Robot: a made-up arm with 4 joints. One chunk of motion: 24 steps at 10 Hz.
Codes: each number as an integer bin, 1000 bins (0 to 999) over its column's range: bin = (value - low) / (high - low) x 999, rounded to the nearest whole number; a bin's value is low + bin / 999 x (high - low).
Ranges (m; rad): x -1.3..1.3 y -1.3..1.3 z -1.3..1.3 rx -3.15..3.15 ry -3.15..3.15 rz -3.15..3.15
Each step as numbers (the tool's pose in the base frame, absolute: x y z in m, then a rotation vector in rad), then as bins.
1 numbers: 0.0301 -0.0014 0.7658 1.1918 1.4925 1.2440
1 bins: 511 499 794 688 736 697
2 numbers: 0.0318 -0.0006 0.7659 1.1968 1.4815 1.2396
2 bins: 512 499 794 689 734 696
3 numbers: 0.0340 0.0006 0.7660 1.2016 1.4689 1.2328
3 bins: 513 500 794 690 732 695
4 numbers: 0.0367 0.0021 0.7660 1.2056 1.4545 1.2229
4 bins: 514 500 794 691 730 693
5 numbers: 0.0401 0.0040 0.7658 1.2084 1.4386 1.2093
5 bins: 515 501 794 691 728 691
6 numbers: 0.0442 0.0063 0.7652 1.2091 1.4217 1.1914
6 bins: 516 502 794 691 725 688
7 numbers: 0.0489 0.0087 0.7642 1.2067 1.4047 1.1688
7 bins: 518 503 793 691 722 685
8 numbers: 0.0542 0.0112 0.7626 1.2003 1.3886 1.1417
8 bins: 520 504 793 690 720 681
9 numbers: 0.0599 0.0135 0.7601 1.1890 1.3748 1.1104
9 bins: 523 505 792 688 718 676
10 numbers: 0.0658 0.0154 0.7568 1.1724 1.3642 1.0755
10 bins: 525 505 790 685 716 670
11 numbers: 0.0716 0.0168 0.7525 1.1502 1.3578 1.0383
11 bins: 527 506 789 682 715 664
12 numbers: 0.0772 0.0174 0.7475 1.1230 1.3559 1.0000
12 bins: 529 506 787 678 715 658
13 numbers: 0.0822 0.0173 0.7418 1.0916 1.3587 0.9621
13 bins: 531 506 785 673 715 652
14 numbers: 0.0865 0.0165 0.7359 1.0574 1.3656 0.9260
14 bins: 533 506 782 667 716 646
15 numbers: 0.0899 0.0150 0.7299 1.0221 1.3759 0.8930
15 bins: 534 505 780 662 718 641
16 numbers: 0.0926 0.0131 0.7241 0.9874 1.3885 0.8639
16 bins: 535 505 778 656 720 636
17 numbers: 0.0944 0.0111 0.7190 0.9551 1.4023 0.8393
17 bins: 536 504 776 651 722 633
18 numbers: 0.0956 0.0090 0.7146 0.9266 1.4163 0.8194
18 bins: 536 503 774 646 724 629
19 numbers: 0.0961 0.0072 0.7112 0.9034 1.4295 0.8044
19 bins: 536 502 773 643 726 627
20 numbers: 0.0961 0.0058 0.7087 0.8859 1.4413 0.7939
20 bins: 536 502 772 640 728 625
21 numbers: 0.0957 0.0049 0.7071 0.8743 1.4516 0.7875
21 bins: 536 501 771 638 730 624
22 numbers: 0.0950 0.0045 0.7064 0.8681 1.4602 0.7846
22 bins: 536 501 771 637 731 624
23 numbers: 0.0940 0.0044 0.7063 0.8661 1.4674 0.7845
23 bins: 536 501 771 637 732 624
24 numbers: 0.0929 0.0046 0.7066 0.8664 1.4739 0.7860
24 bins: 535 501 771 637 733 624
